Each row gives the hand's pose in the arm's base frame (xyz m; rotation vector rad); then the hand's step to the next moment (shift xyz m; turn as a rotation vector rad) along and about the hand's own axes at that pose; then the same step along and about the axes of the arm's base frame.
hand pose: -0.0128 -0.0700 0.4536 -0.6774 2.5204 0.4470
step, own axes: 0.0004 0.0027 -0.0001 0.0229 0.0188 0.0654
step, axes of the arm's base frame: -0.0018 0.0020 0.0004 -0.0033 0.0345 -0.0629
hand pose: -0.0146 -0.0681 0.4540 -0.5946 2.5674 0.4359
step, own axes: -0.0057 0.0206 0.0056 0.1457 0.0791 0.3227
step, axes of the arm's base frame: -0.0033 0.0217 0.0022 -0.0357 0.1478 -0.3294
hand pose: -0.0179 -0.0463 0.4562 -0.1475 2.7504 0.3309
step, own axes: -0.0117 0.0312 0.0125 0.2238 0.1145 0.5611
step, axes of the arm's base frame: 0.0106 0.0340 -0.0005 -0.0313 0.2365 -0.5667
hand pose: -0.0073 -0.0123 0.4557 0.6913 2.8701 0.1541
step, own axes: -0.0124 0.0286 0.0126 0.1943 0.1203 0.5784
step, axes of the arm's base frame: 0.0260 0.0204 -0.0063 0.0006 0.2291 -0.5782
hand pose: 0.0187 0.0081 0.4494 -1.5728 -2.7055 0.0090
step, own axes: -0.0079 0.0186 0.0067 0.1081 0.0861 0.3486
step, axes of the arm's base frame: 0.0200 0.0023 -0.0070 0.0167 0.1369 -0.3487
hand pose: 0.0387 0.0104 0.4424 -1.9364 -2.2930 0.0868
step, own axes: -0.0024 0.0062 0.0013 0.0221 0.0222 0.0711
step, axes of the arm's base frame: 0.0063 -0.0012 -0.0023 0.0079 0.0288 -0.0717
